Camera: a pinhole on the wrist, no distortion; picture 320 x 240 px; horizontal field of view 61.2 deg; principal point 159.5 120.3 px. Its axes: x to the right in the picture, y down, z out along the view. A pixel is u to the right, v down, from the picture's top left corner.
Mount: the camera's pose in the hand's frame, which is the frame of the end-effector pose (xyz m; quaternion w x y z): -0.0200 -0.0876 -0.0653 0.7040 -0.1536 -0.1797 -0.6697
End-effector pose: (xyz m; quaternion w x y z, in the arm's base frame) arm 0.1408 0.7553 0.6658 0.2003 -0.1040 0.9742 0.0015
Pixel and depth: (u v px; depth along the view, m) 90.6 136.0 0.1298
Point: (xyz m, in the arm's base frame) 0.1720 0.7623 0.6413
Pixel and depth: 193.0 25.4 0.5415
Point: 0.5038 0.9098 0.3468
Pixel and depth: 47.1 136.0 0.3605
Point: 0.1904 0.9747 0.4944
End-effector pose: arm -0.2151 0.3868 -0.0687 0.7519 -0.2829 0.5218 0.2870
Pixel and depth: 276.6 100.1 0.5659
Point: 0.1387 0.7408 0.1748
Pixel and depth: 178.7 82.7 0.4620
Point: -0.0884 0.6938 0.1249
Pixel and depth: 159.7 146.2 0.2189
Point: -0.1469 0.4886 -0.0231
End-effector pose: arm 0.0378 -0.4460 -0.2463 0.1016 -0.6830 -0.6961 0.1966
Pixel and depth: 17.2 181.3 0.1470
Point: 0.0707 -0.4475 -0.2950
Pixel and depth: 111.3 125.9 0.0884
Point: 0.0062 -0.4692 -0.2352
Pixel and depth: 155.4 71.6 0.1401
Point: -0.0044 -0.5049 -0.2821
